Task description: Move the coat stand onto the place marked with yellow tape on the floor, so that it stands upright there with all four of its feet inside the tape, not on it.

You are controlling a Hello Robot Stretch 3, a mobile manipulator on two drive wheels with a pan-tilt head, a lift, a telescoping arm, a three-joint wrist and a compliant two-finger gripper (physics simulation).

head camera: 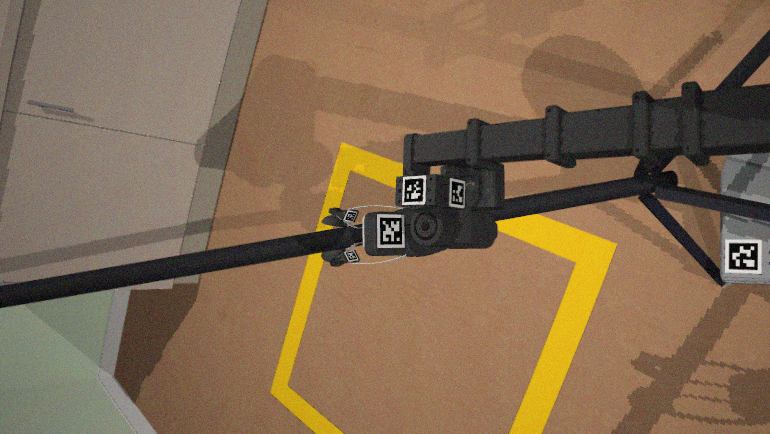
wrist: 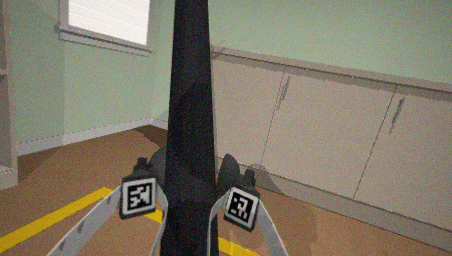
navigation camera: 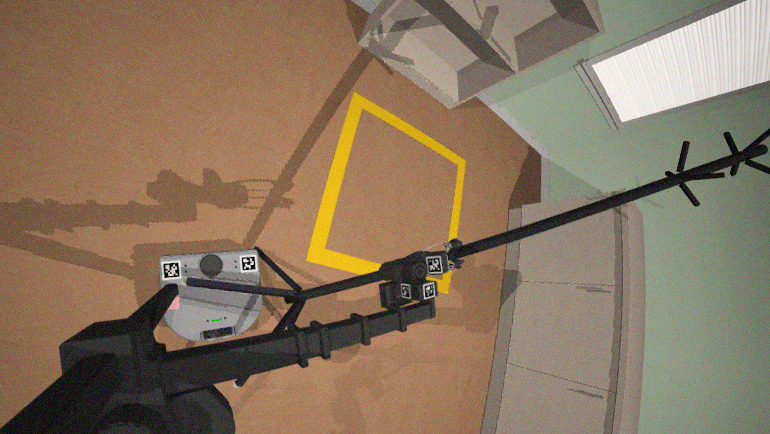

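Pixels of known places: gripper, between the fingertips: (head camera: 326, 239) (navigation camera: 460, 251); robot's base, origin of its link: (navigation camera: 211, 264).
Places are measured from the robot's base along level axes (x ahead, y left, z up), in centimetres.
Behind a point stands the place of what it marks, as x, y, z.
The black coat stand (head camera: 161, 267) @[4.4, -77.0, 89.7] (navigation camera: 566, 217) @[6.4, -81.7, 94.9] (wrist: 190, 100) has its pole between my gripper's fingers. My gripper (head camera: 330, 238) @[-0.6, -65.3, 68.4] (navigation camera: 457, 253) @[-0.6, -65.3, 68.4] (wrist: 193, 166) @[-0.6, -65.3, 68.4] is shut on the pole, above the tape's edge as seen in the head view. In the wrist view the pole runs nearly vertical. The yellow tape outline (head camera: 569, 323) @[17.0, -51.5, 0.1] (navigation camera: 338, 172) @[39.6, -60.3, 0.1] (wrist: 55, 216) lies on the floor. The stand's leg hub shows outside the tape, between it and my base; one leg overlaps my base in view. Whether the feet touch the floor I cannot tell. My arm partly hides the legs.
My base (head camera: 733, 215) @[-7.5, -14.7, 16.0] (navigation camera: 237, 312) @[-17.4, -7.5, 16.0] is beside the stand's legs. A low cabinet (head camera: 134, 80) @[-53.4, -184.5, 48.0] (navigation camera: 560, 323) @[-61.1, -182.2, 50.5] (wrist: 325, 125) stands along the wall beyond the tape. An open shelf unit (navigation camera: 452, 94) @[99.1, -145.0, 10.0] (wrist: 6, 125) stands near another tape corner. The pole's upper part with pegs reaches over the cabinet in the navigation view.
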